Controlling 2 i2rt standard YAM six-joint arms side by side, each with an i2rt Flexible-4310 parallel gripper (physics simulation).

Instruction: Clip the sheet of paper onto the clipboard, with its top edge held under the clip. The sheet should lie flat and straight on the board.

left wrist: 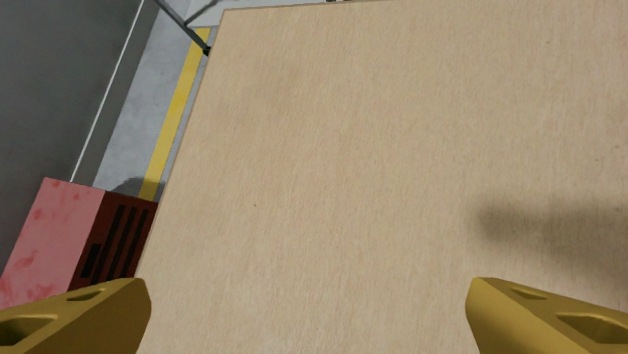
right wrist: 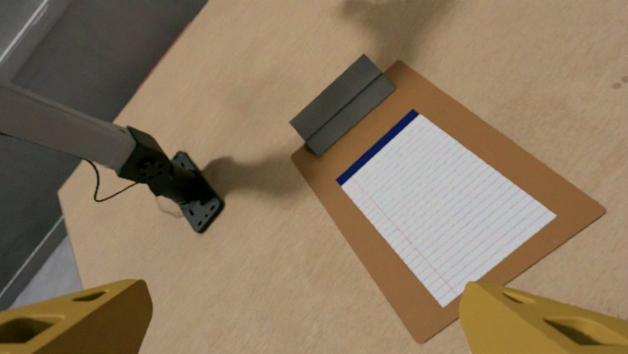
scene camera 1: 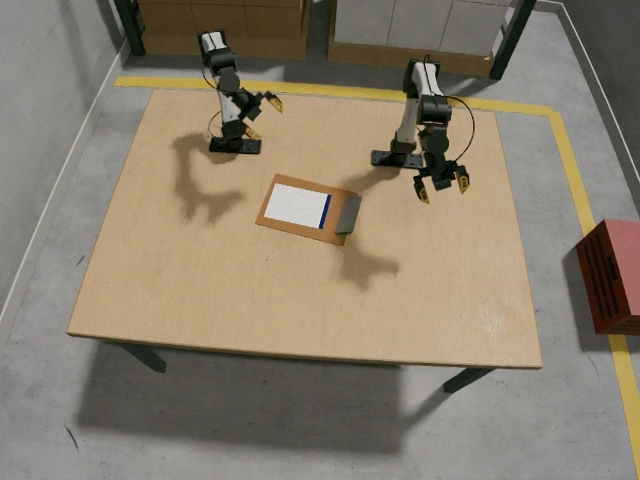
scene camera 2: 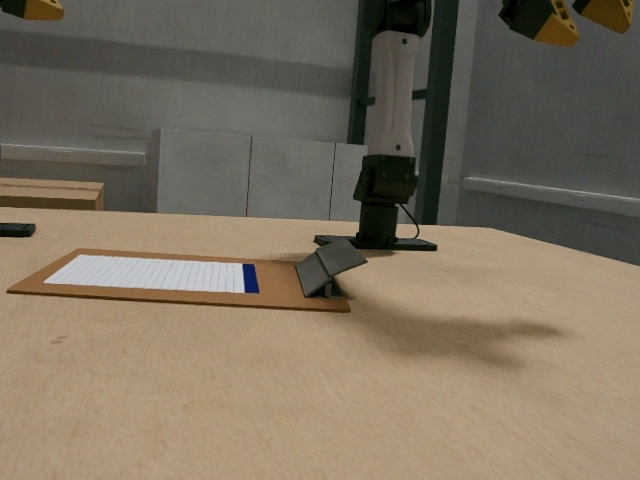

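A brown clipboard (scene camera 1: 334,210) (scene camera 2: 281,279) (right wrist: 360,220) lies on the table. A white lined sheet of paper (scene camera 1: 294,205) (scene camera 2: 149,272) (right wrist: 445,205) lies flat on it, roughly parallel to its sides. Its dark blue top edge faces the grey clip (scene camera 1: 349,214) (scene camera 2: 320,266) (right wrist: 345,106), with a strip of bare board between them. My left gripper (scene camera 1: 444,193) (left wrist: 309,291) is open and empty, in the air to the right of the clipboard in scene camera 1. My right gripper (scene camera 1: 271,119) (right wrist: 306,294) is open and empty, in the air above and left of the clipboard there.
The left arm's base (scene camera 1: 397,159) (scene camera 2: 376,242) (right wrist: 200,210) is bolted on the table beyond the clip end of the board. The right arm's base (scene camera 1: 235,146) stands at the back left in scene camera 1. A red cabinet (scene camera 1: 615,273) (left wrist: 75,235) stands on the floor beyond the table's edge.
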